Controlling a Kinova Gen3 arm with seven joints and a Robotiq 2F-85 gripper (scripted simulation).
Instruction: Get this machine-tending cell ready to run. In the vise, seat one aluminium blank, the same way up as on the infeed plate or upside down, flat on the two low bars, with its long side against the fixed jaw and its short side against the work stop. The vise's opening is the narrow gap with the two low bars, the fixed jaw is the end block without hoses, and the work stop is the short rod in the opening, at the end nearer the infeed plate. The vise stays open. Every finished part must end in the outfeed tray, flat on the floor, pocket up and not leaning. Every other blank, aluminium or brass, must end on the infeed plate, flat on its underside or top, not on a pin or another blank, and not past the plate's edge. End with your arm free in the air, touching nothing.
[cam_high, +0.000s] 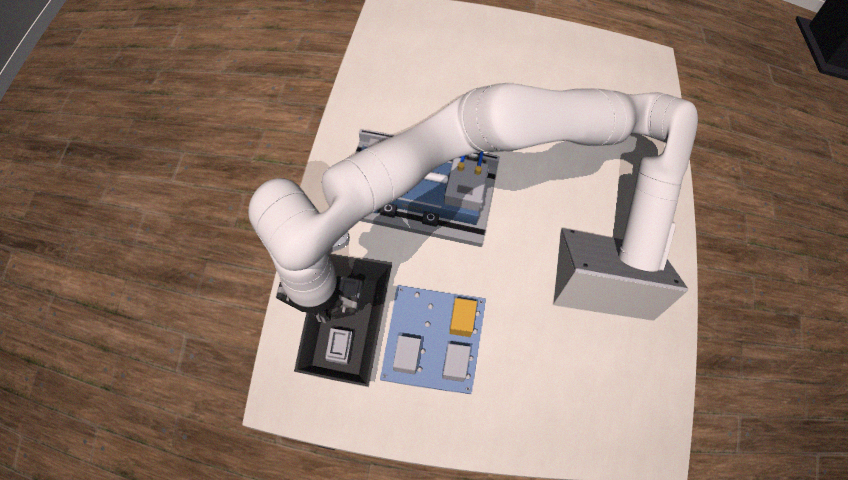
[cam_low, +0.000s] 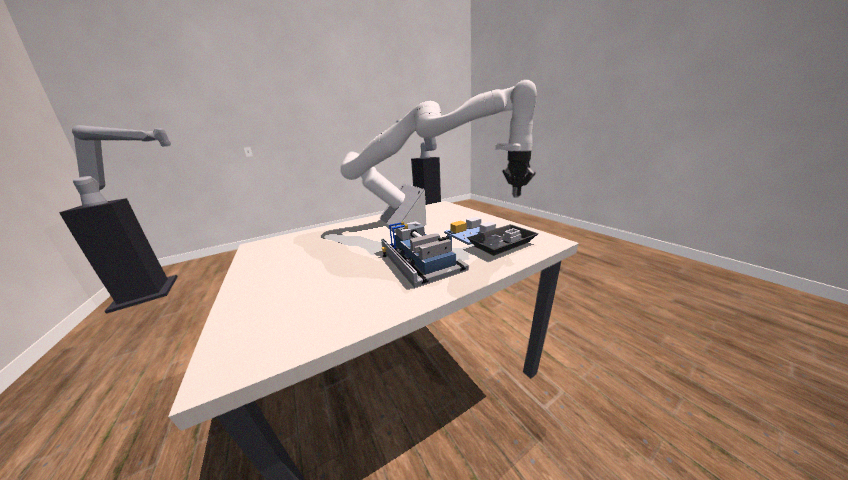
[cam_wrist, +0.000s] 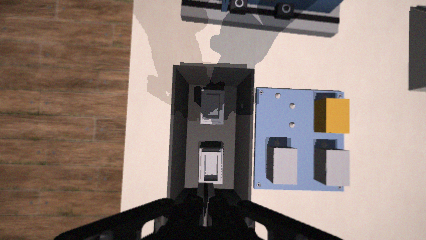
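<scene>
My hand is 23 cm past the brass blank, 7 cm to the left of it and 17 cm above it. The rest, counted from my hand: white rod: 15 cm behind, 33 cm to the right, 12 cm below; hose block: 22 cm behind, 32 cm to the right, 12 cm below; blue vise: 13 cm behind, 34 cm to the right, 16 cm below.
</scene>
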